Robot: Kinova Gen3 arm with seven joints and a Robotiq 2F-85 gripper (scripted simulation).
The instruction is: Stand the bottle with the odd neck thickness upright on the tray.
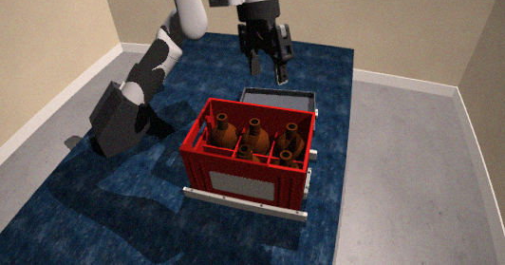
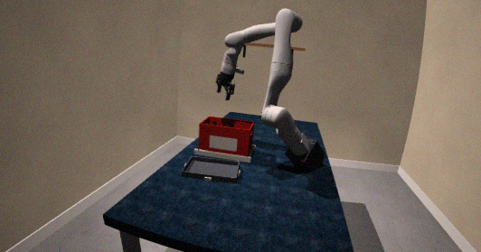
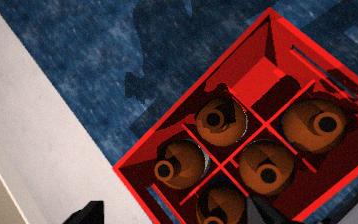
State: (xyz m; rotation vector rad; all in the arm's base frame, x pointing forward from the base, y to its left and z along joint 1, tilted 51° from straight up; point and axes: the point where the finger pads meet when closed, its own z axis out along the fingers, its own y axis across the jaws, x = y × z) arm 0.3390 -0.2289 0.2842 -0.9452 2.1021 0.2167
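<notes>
The crate is 240 mm below my hand, 40 mm behind it and 20 mm to the right of it. The rest, counted from my hand: grey tray 310 mm below, 240 mm to the left, 120 mm behind.
</notes>
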